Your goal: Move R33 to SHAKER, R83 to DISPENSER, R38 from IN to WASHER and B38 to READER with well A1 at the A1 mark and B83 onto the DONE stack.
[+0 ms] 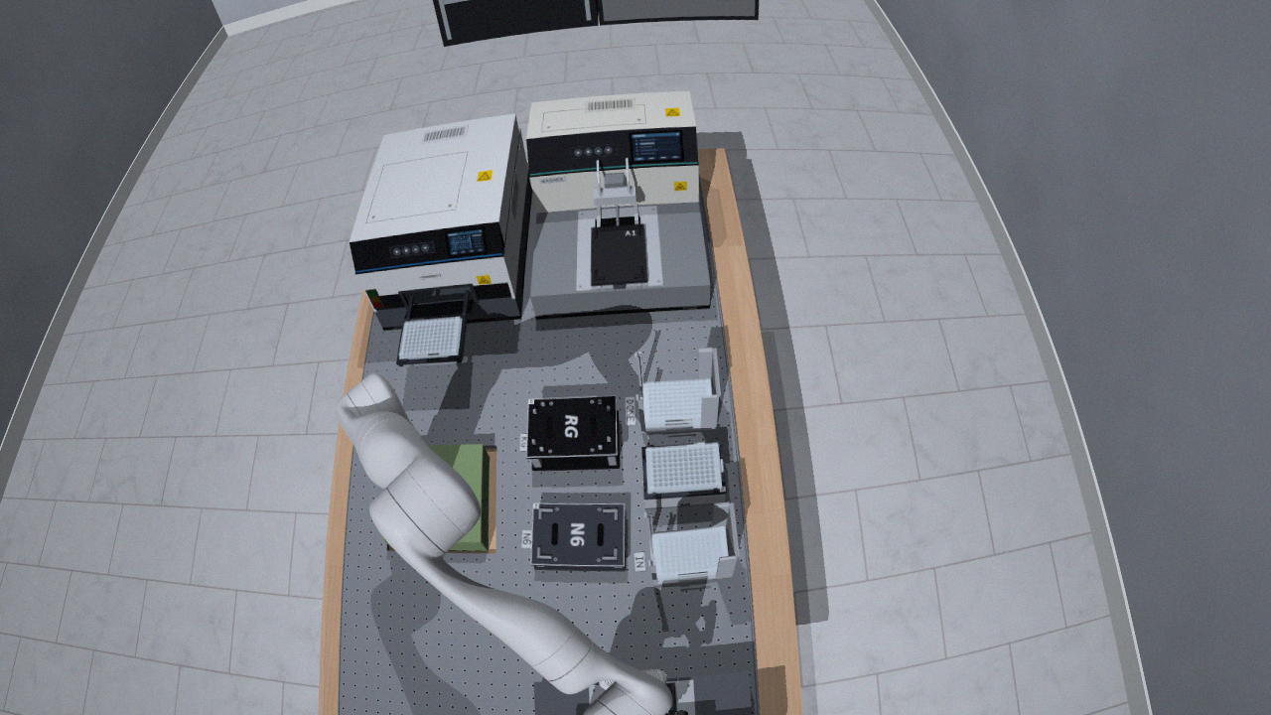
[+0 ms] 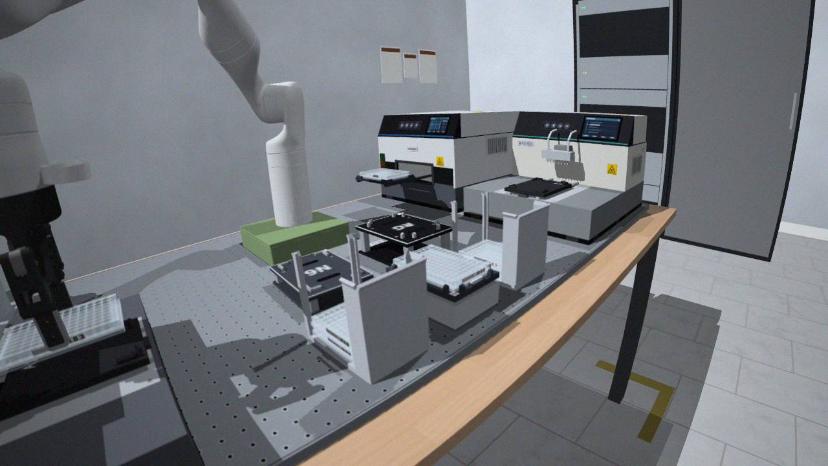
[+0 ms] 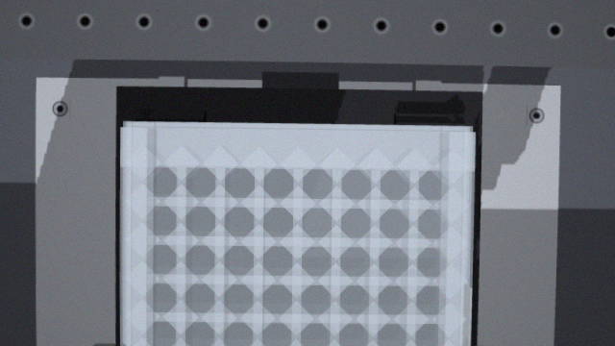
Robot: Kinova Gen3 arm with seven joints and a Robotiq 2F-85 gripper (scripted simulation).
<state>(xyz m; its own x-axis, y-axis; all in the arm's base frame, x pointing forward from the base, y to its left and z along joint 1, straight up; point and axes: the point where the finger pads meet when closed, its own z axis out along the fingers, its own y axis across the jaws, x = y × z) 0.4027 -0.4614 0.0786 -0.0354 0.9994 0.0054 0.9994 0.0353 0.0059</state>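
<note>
Right now my hand is 90 mm to the left of the dispenser head and 10 mm above it. Round my hand: plate R38: 90 mm ahead, 330 mm to the left, 100 mm below; then plate R33: 80 mm ahead, 480 mm to the left, 60 mm below; then plate R83: 10 mm below.
</note>
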